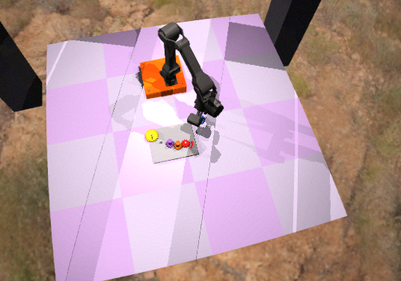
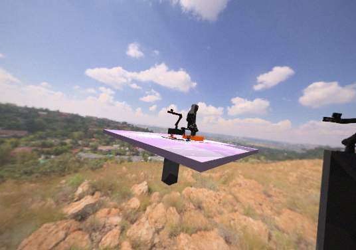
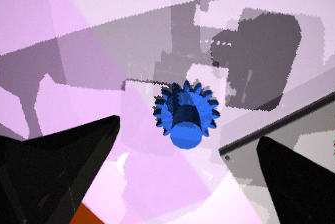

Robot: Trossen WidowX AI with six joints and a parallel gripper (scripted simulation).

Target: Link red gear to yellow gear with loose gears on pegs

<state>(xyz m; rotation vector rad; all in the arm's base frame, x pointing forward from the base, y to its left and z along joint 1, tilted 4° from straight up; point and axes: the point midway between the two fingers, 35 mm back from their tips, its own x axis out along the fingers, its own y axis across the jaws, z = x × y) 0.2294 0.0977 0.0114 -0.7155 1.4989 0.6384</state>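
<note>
Right now my gripper tip is 20 mm above the blue gear. Round my gripper tip: orange gear (110 mm ahead, 140 mm to the right, 20 mm below); red gear (110 mm ahead, 100 mm to the right, 20 mm below); red arrow (120 mm ahead, 70 mm to the right, 30 mm below).
</note>
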